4 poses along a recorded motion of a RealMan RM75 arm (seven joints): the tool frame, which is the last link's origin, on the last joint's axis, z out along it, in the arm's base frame.
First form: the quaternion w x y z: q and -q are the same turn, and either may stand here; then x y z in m.
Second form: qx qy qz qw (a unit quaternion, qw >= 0); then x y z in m. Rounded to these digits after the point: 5 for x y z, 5 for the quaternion.
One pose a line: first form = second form
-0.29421, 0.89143, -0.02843, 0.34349, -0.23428, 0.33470, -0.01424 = -0.89143, 0.02843, -0.34349, 0.29421, -0.23428, 0.33470, -0.01424
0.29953, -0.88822, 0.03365, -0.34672, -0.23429, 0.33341, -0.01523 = -0.88822, 0.03365, -0.34672, 0.29953, -0.23429, 0.33341, -0.01523
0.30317, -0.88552, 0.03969, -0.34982, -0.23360, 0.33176, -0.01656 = -0.88552, 0.03969, -0.34982, 0.30317, -0.23360, 0.33176, -0.01656
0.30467, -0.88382, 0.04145, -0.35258, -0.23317, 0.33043, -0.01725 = -0.88382, 0.04145, -0.35258, 0.30467, -0.23317, 0.33043, -0.01725
